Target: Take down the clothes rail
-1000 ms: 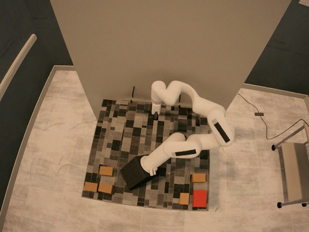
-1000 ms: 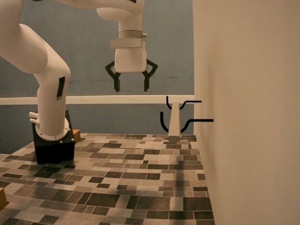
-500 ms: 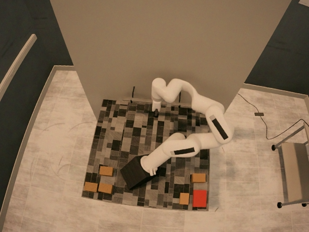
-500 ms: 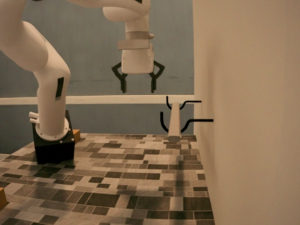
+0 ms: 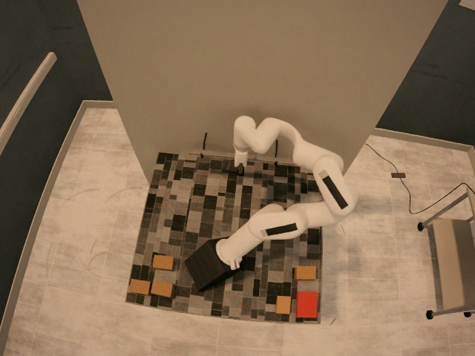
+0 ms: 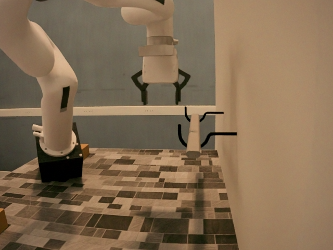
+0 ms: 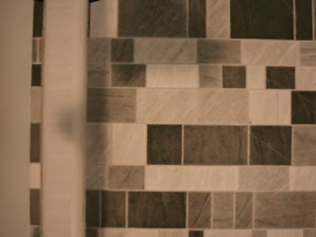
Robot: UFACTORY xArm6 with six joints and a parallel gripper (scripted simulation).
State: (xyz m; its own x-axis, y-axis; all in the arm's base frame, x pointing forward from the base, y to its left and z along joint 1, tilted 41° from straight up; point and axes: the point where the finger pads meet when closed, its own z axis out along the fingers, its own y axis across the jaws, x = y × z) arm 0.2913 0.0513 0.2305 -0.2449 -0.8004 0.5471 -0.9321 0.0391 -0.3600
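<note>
The clothes rail is 9 cm ahead of my hand, 8 cm below it and 2 cm to the right of it. The rest, counted from my hand: wall: 22 cm ahead, 15 cm above, 4 cm to the right; red block: 61 cm behind, 26 cm below, 21 cm to the right.
</note>
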